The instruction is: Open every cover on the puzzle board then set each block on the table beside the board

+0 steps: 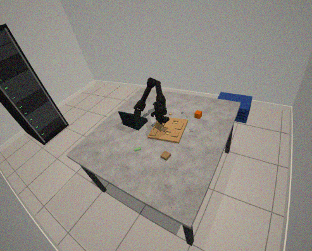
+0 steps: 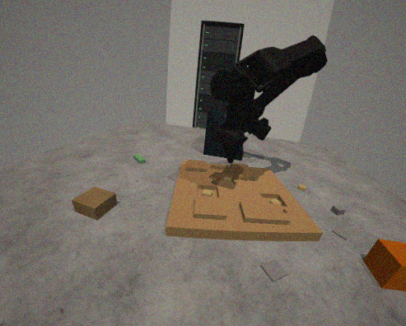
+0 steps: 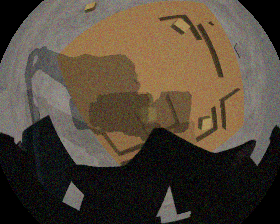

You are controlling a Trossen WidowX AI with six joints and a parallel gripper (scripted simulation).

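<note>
Right now the tan puzzle board is 6 cm ahead of my gripper tip and 5 cm below it. Also, from my gripper tip: small green piece: 30 cm to the right, 6 cm below, 6 cm behind; orange cube: 30 cm to the left, 22 cm ahead, 4 cm below; brown block: 25 cm to the right, 21 cm ahead, 5 cm below.
</note>
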